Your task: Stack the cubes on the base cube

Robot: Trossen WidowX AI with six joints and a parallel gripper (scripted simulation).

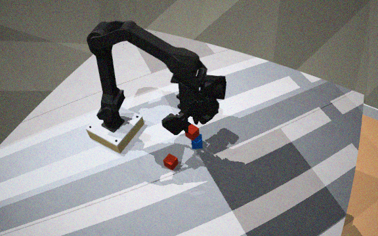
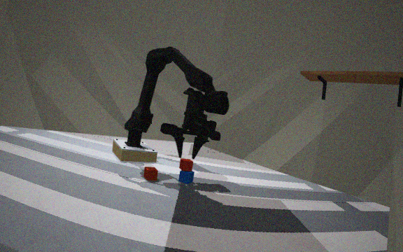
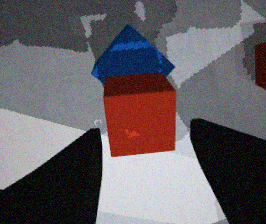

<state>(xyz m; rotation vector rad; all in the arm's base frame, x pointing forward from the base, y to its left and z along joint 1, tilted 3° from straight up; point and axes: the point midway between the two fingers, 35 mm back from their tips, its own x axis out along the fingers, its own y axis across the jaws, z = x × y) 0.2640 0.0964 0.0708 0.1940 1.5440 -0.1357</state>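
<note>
Right now the blue cube is 2 cm ahead of my gripper tip and 6 cm below it. Round my gripper tip: red cube (1 cm behind, 11 cm to the right, 6 cm below).
</note>
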